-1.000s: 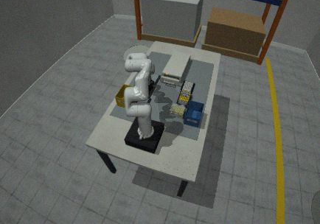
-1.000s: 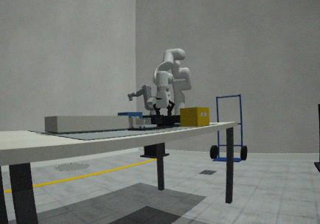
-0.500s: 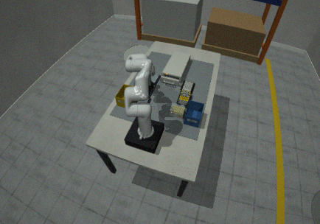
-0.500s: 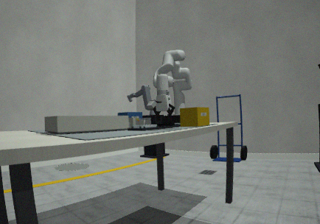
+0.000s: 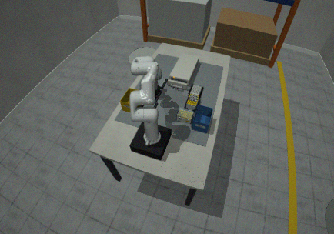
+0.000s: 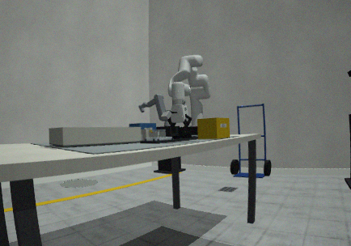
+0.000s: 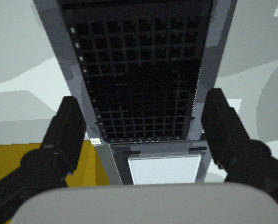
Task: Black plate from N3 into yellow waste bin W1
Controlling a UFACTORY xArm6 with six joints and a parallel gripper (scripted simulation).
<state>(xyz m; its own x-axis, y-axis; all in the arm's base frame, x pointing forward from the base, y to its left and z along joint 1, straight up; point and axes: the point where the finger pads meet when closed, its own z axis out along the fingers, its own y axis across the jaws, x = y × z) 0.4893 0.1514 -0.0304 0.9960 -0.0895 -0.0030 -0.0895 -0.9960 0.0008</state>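
The black plate lies 3 cm below my hand. Round my hand: white plate: 17 cm behind, 3 cm below, 1 cm to the right; then dark grey nest N3: 5 cm below; then label N3: 7 cm behind, 4 cm below, 1 cm to the left.
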